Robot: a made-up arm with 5 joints. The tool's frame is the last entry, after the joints.
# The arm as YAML. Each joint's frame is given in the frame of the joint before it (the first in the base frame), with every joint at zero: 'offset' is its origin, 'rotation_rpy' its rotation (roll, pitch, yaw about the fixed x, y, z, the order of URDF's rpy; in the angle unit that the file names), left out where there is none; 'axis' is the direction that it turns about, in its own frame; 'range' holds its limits. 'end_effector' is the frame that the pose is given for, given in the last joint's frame.
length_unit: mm
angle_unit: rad
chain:
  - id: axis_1
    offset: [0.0, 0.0, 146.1]
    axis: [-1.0, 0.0, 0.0]
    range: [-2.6, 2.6]
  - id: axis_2
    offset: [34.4, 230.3, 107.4]
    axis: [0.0, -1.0, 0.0]
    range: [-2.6, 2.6]
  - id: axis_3
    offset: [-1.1, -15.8, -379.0]
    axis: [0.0, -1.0, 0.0]
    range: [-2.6, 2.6]
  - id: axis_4
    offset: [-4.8, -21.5, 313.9]
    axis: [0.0, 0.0, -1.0]
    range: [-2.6, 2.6]
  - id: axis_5
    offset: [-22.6, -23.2, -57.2]
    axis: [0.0, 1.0, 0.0]
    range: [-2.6, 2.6]
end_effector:
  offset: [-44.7, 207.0, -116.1]
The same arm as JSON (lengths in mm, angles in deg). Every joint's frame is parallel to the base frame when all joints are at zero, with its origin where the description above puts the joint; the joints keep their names.
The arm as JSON. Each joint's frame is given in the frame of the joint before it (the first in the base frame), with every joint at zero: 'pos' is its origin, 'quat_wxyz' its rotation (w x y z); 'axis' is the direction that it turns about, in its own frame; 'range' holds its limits. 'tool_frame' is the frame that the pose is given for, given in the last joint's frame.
{"length_unit": "mm", "angle_unit": "deg", "joints": [{"joint": "axis_1", "pos": [0.0, 0.0, 146.1], "quat_wxyz": [1.0, 0.0, 0.0, 0.0], "axis": [-1.0, 0.0, 0.0], "range": [-148.97, 148.97]}, {"joint": "axis_2", "pos": [34.4, 230.3, 107.4], "quat_wxyz": [1.0, 0.0, 0.0, 0.0], "axis": [0.0, -1.0, 0.0], "range": [-148.97, 148.97]}, {"joint": "axis_3", "pos": [-1.1, -15.8, -379.0], "quat_wxyz": [1.0, 0.0, 0.0, 0.0], "axis": [0.0, -1.0, 0.0], "range": [-148.97, 148.97]}, {"joint": "axis_4", "pos": [-4.8, -21.5, 313.9], "quat_wxyz": [1.0, 0.0, 0.0, 0.0], "axis": [0.0, 0.0, -1.0], "range": [-148.97, 148.97]}, {"joint": "axis_5", "pos": [-22.6, -23.2, -57.2], "quat_wxyz": [1.0, 0.0, 0.0, 0.0], "axis": [0.0, 1.0, 0.0], "range": [-148.97, 148.97]}], "tool_frame": {"pos": [-44.7, 207.0, -116.1], "quat_wxyz": [1.0, 0.0, 0.0, 0.0]}}
